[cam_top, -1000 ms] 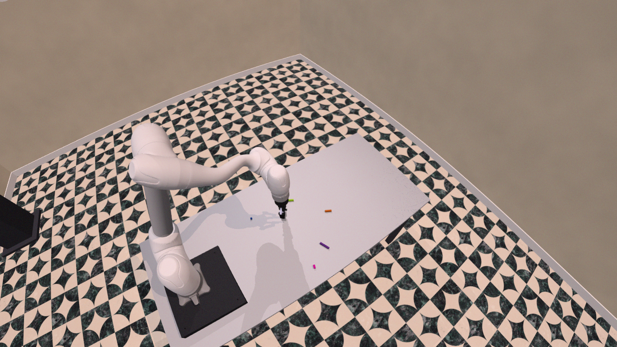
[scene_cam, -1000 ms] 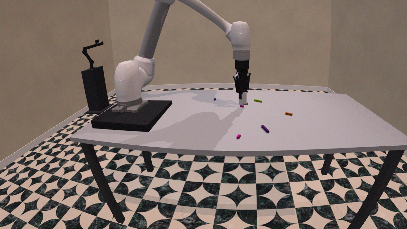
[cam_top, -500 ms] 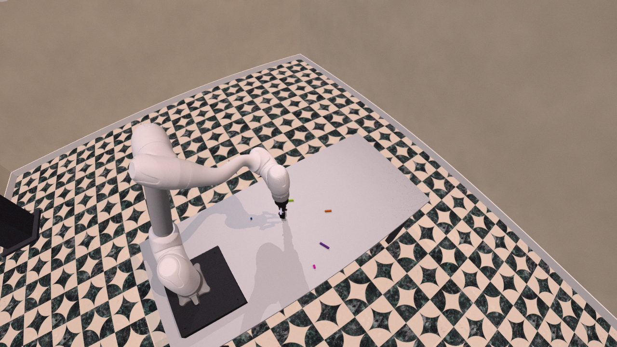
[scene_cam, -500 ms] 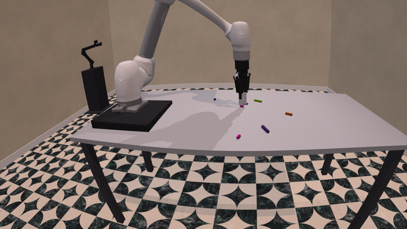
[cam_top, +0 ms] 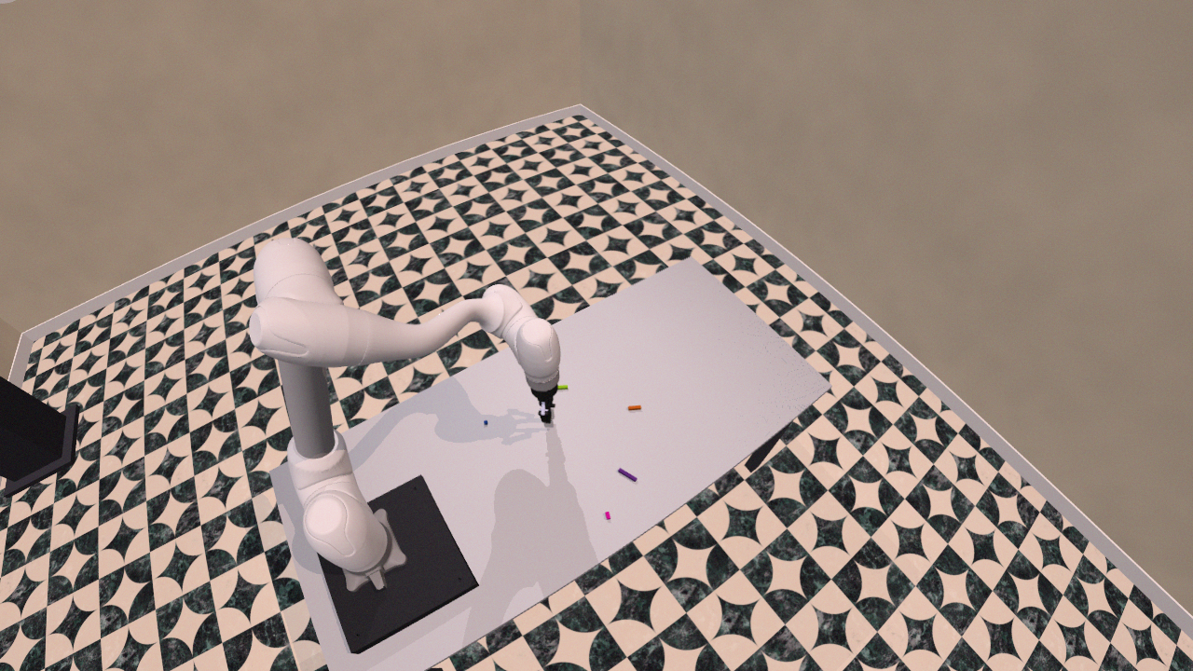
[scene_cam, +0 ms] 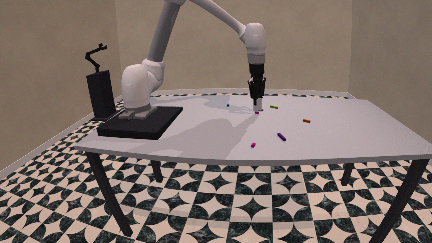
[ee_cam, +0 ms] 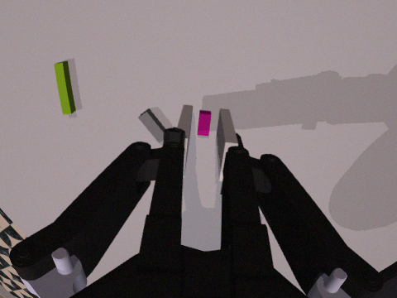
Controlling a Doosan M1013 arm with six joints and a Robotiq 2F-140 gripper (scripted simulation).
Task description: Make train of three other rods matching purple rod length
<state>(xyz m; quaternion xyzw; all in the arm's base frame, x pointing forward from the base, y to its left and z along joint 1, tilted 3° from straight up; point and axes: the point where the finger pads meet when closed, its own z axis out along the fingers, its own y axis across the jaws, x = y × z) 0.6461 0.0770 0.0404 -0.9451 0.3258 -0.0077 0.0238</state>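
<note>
My gripper is now 50 mm above the grey rod, 40 mm to the right of it and 20 mm short of it. The rest, counted from my hand: lime rod (100 mm to the left, 100 mm ahead, 50 mm below); then small blue rod (170 mm behind, 110 mm to the left, 50 mm below); then orange rod (250 mm ahead, 100 mm to the right, 50 mm below).
</note>
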